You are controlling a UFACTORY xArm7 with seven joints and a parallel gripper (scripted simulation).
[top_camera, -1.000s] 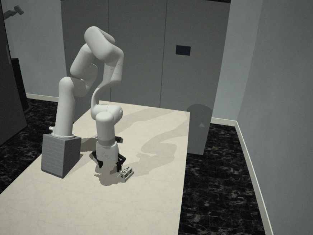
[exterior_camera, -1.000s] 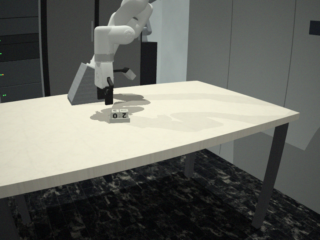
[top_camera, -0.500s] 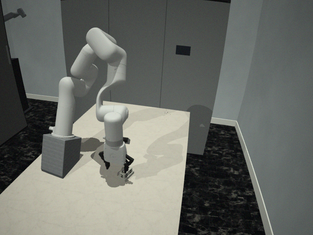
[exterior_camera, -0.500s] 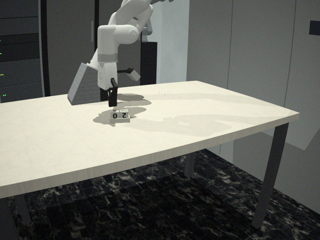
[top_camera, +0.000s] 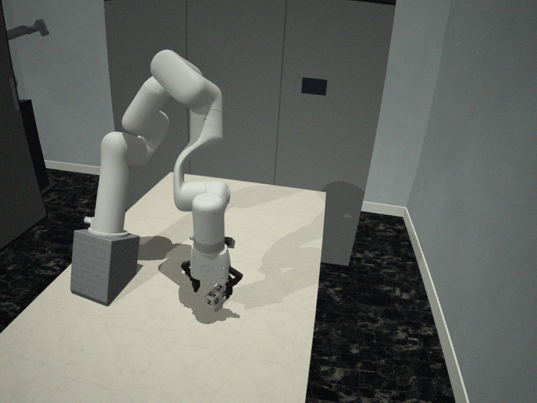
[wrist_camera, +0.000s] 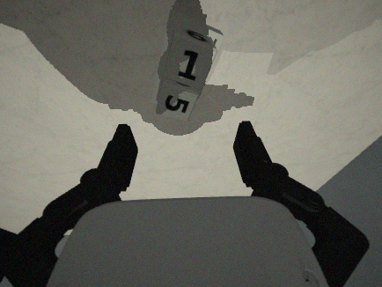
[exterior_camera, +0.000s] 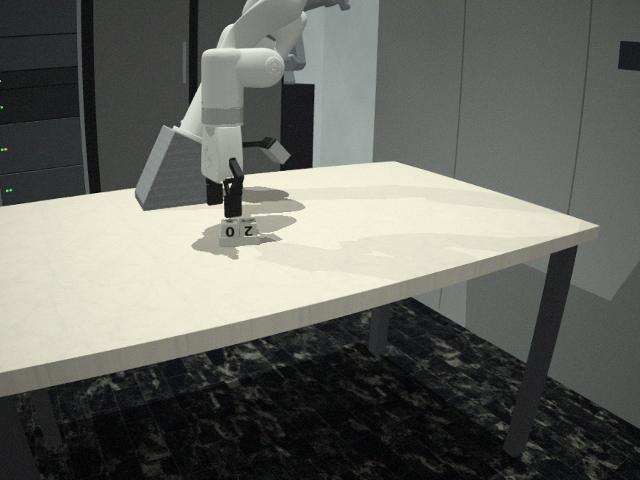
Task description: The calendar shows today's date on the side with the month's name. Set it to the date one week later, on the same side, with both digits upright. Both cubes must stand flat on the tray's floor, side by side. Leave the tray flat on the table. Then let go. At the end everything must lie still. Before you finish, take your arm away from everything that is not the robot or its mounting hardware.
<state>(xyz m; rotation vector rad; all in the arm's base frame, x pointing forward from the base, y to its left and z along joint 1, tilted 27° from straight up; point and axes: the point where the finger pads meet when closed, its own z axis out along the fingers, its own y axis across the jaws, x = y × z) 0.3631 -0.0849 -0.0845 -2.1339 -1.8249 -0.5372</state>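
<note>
Now: the digit cube 50 mm to the left of my hand, 50 mm below it and 10 mm ahead of it. From my hand the other things lie so: tray: 70 mm below, 30 mm to the left.
</note>
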